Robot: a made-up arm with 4 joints. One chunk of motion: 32 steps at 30 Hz.
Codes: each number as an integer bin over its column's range. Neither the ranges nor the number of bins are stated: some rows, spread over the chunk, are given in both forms.
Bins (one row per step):
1: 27 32 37 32
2: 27 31 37 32
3: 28 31 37 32
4: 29 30 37 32
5: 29 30 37 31
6: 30 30 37 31
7: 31 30 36 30
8: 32 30 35 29
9: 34 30 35 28
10: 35 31 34 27
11: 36 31 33 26
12: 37 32 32 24
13: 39 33 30 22
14: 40 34 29 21
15: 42 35 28 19
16: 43 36 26 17
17: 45 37 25 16
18: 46 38 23 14
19: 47 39 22 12
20: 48 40 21 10
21: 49 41 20 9
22: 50 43 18 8
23: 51 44 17 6
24: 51 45 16 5
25: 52 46 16 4
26: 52 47 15 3
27: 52 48 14 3
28: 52 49 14 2
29: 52 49 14 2
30: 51 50 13 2
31: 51 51 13 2
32: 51 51 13 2
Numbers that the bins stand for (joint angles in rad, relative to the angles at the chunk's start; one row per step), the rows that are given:
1: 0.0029 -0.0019 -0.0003 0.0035
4: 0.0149 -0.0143 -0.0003 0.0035
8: 0.0330 -0.0143 -0.0111 -0.1075
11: 0.0571 -0.0081 -0.0219 -0.2184
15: 0.0933 0.0167 -0.0489 -0.4773
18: 0.1175 0.0352 -0.0759 -0.6622
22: 0.1416 0.0662 -0.1029 -0.8841
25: 0.1537 0.0848 -0.1137 -1.0321
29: 0.1537 0.1033 -0.1244 -1.1060
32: 0.1476 0.1157 -0.1298 -1.1060
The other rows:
2: 0.0029 -0.0081 -0.0003 0.0035
3: 0.0089 -0.0081 -0.0003 0.0035
5: 0.0149 -0.0143 -0.0003 -0.0335
6: 0.0210 -0.0143 -0.0003 -0.0335
7: 0.0270 -0.0143 -0.0057 -0.0705
9: 0.0451 -0.0143 -0.0111 -0.1444
10: 0.0511 -0.0081 -0.0165 -0.1814
12: 0.0632 -0.0019 -0.0273 -0.2924
13: 0.0752 0.0043 -0.0381 -0.3663
14: 0.0813 0.0105 -0.0435 -0.4033
16: 0.0994 0.0229 -0.0597 -0.5513
17: 0.1114 0.0290 -0.0651 -0.5883
19: 0.1235 0.0414 -0.0813 -0.7362
20: 0.1295 0.0476 -0.0867 -0.8102
21: 0.1356 0.0538 -0.0921 -0.8471
23: 0.1476 0.0724 -0.1083 -0.9581
24: 0.1476 0.0786 -0.1137 -0.9951
26: 0.1537 0.0910 -0.1190 -1.0690
27: 0.1537 0.0971 -0.1244 -1.0690
28: 0.1537 0.1033 -0.1244 -1.1060
30: 0.1476 0.1095 -0.1298 -1.1060
31: 0.1476 0.1157 -0.1298 -1.1060

